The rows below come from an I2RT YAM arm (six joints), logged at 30 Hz.
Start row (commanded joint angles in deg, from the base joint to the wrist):
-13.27 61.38 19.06 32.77 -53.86 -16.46
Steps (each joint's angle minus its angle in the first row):
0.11 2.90 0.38 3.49 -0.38 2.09
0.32 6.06 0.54 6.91 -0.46 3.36
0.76 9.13 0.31 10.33 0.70 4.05
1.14 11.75 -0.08 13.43 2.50 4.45
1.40 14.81 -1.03 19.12 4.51 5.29
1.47 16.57 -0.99 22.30 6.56 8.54
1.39 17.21 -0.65 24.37 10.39 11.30
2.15 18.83 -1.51 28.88 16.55 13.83
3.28 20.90 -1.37 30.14 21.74 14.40
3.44 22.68 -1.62 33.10 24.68 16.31
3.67 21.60 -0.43 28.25 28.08 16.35
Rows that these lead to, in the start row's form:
-13.16 64.28 19.44 36.26 -54.24 -14.37
-12.95 67.44 19.60 39.68 -54.32 -13.10
-12.51 70.51 19.37 43.10 -53.16 -12.41
-12.13 73.13 18.98 46.20 -51.36 -12.01
-11.87 76.19 18.03 51.89 -49.35 -11.17
-11.80 77.95 18.07 55.07 -47.30 -7.92
-11.88 78.59 18.41 57.14 -43.47 -5.16
-11.12 80.21 17.55 61.65 -37.31 -2.63
-9.99 82.28 17.69 62.91 -32.12 -2.06
-9.83 84.06 17.44 65.87 -29.18 -0.15
-9.60 82.98 18.63 61.02 -25.78 -0.11

